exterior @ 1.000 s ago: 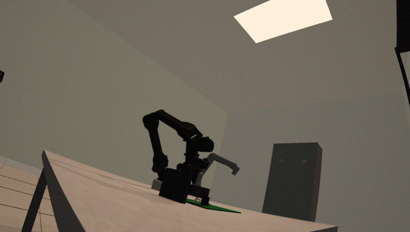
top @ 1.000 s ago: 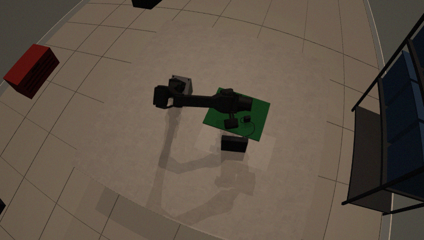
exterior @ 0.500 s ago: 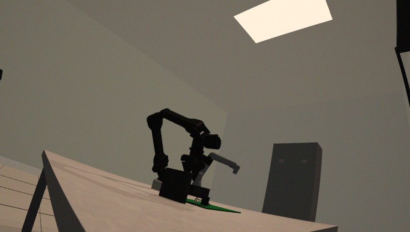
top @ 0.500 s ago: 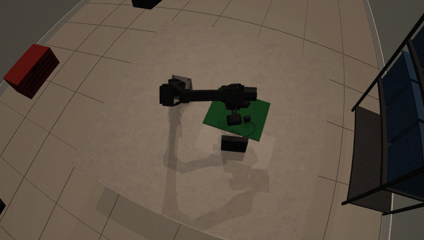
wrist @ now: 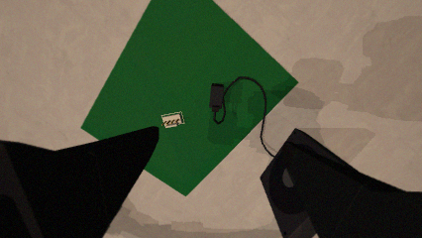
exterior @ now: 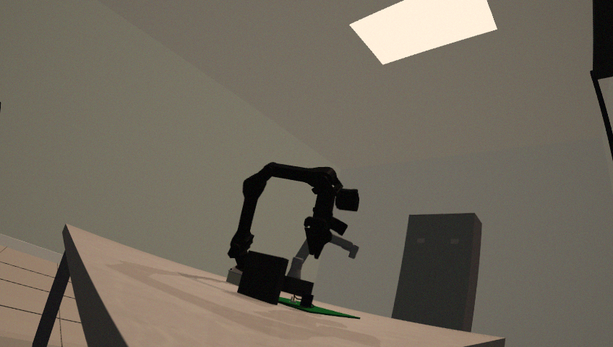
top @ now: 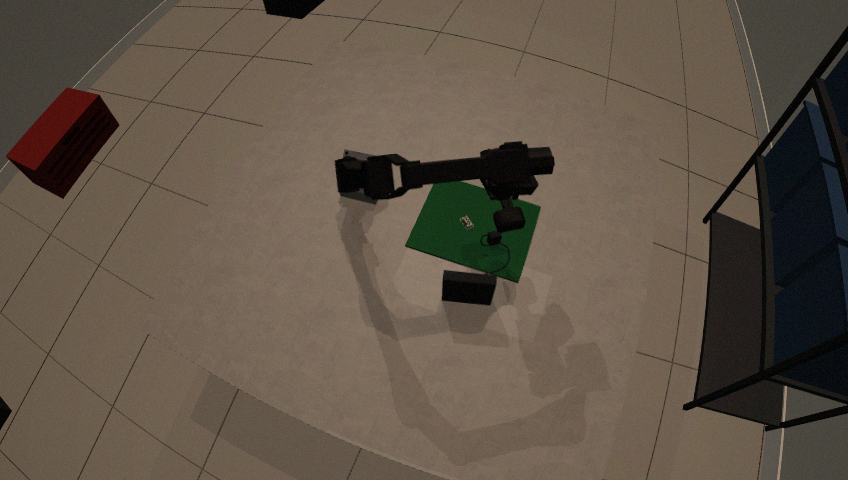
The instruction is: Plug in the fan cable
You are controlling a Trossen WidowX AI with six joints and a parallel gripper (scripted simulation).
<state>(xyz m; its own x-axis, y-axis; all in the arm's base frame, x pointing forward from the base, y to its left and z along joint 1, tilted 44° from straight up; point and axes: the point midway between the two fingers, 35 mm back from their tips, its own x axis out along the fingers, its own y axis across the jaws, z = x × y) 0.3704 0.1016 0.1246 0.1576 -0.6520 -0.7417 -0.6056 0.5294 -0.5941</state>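
Right now my gripper tip is 10 mm to the right of the black fan cable plug and 130 mm above it. The rest, counted from my gripper tip: black fan (150 mm to the right, 100 mm below); then green board (60 mm behind, 40 mm to the left, 170 mm below).
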